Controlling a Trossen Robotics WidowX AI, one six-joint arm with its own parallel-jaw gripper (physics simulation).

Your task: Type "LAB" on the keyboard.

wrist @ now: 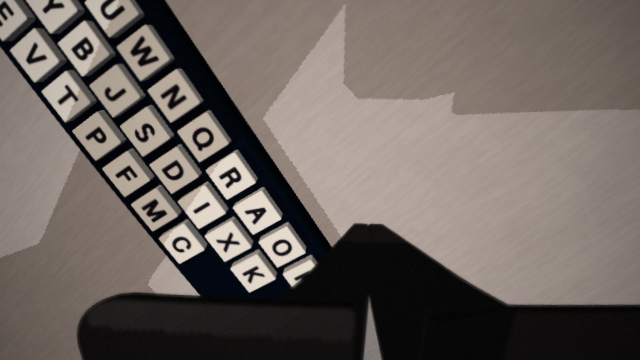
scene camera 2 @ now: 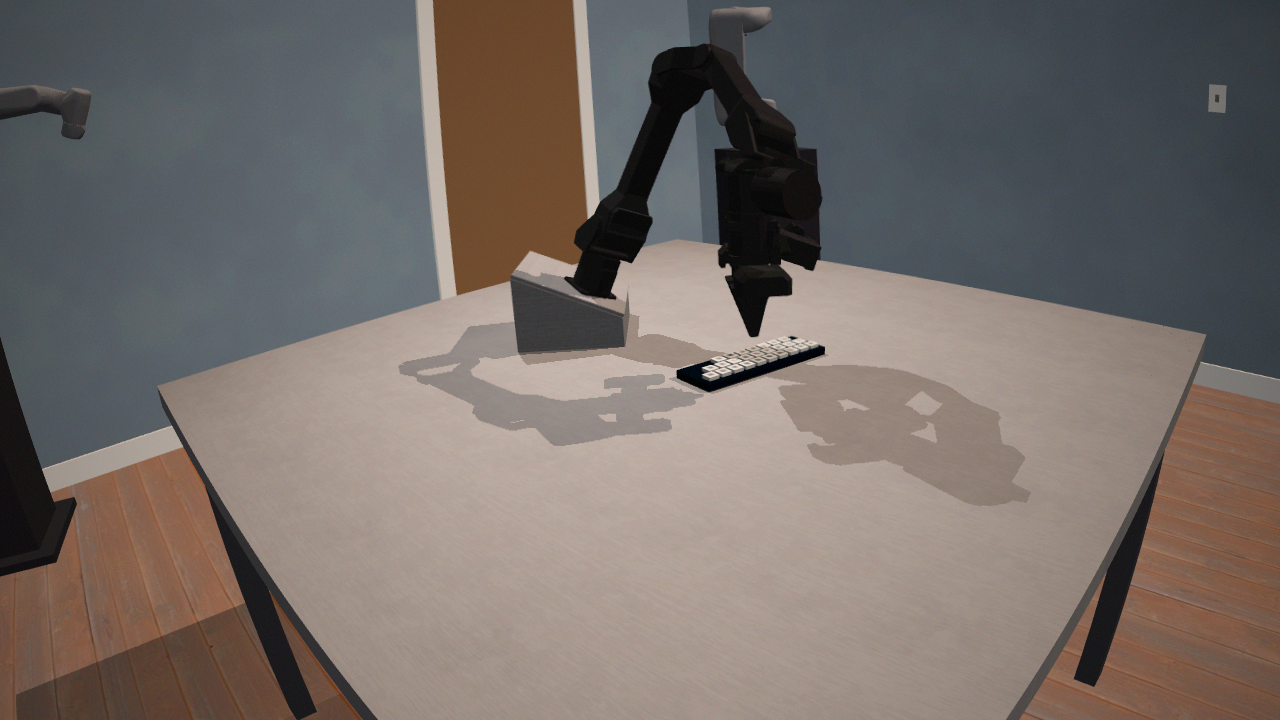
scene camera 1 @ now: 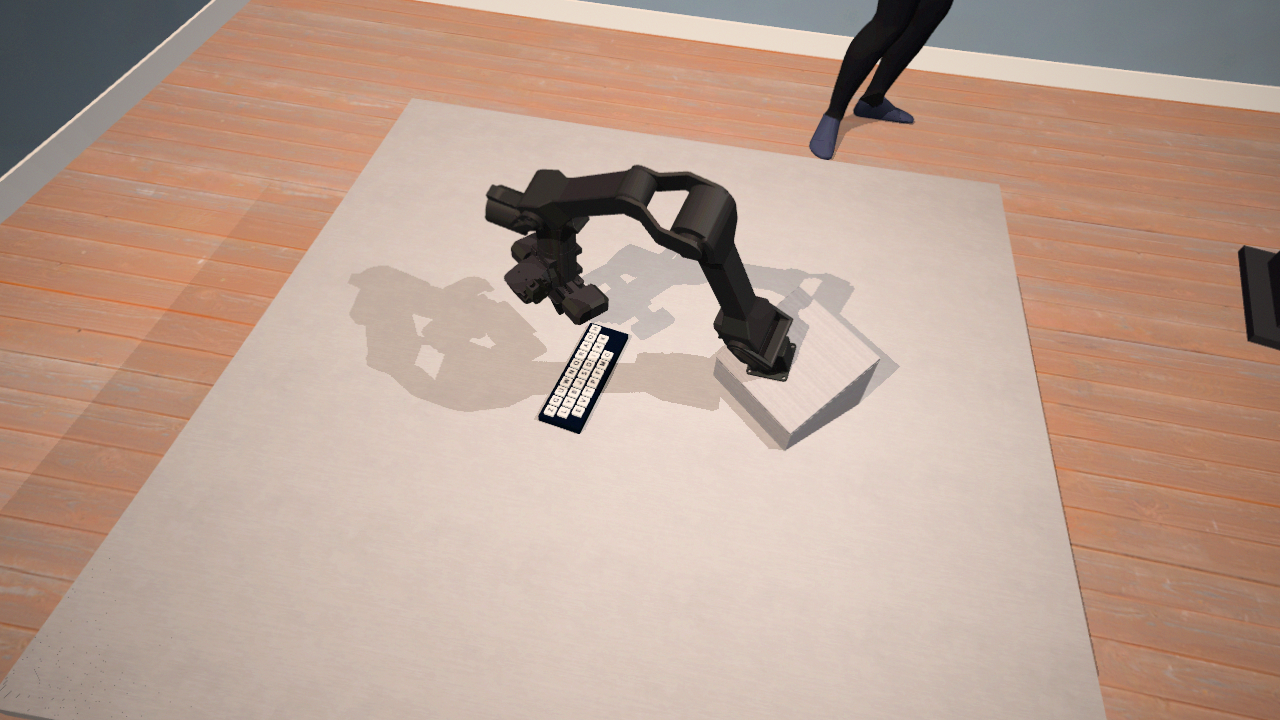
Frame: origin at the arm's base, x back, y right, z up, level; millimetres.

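Seen in the pictures: gripper, fingertip midpoint: [wrist: 367, 238] [scene camera 2: 753, 336] [scene camera 1: 560, 312]; arm's base, link origin: [scene camera 2: 589, 289] [scene camera 1: 771, 359].
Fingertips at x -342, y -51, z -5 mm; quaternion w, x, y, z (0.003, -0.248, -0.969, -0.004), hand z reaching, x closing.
Pixels of each thing's middle, then the offset from my fingertips to it. "spot": a spot on its surface instead. Level surfaces: height alone.
- dark keyboard, surface spot: [wrist: 215, 280] [scene camera 1: 613, 345] spot: dx +88, dy +19, dz -59 mm
- B key, body centre: [wrist: 86, 49] [scene camera 1: 574, 393] dx +72, dy -99, dz -56 mm
- L key, body centre: [scene camera 1: 563, 412] dx +75, dy -140, dz -56 mm
- H key, body centre: [wrist: 305, 276] [scene camera 2: 710, 376] [scene camera 1: 595, 329] dx +45, dy +35, dz -56 mm
- pale table, surface height: dz -70 mm
A dark keyboard [scene camera 1: 617, 340] [scene camera 2: 693, 374] [wrist: 215, 280] with cream letter keys lies flat on the table. In the wrist view, the A key [wrist: 257, 214] lies up and left of the fingertips, and the B key [wrist: 85, 49] is near the upper left. The L key does not show there; in scene camera 1 it is the L key [scene camera 1: 563, 412] at the near end of the middle row. My gripper [scene camera 2: 754, 334] [wrist: 367, 238] is shut and empty, pointing down above the keyboard's H-key end. Its black fingers partly hide the H key [wrist: 300, 272].
My arm stands on a grey wedge-shaped base [scene camera 1: 805, 394] [scene camera 2: 568, 313] on the pale table [scene camera 1: 537, 555] [scene camera 2: 537, 573]. Arm shadows cross the table around the keyboard. A person's legs [scene camera 1: 850, 98] show beyond the table. A black stand [scene camera 2: 17, 465] is at the left in scene camera 2.
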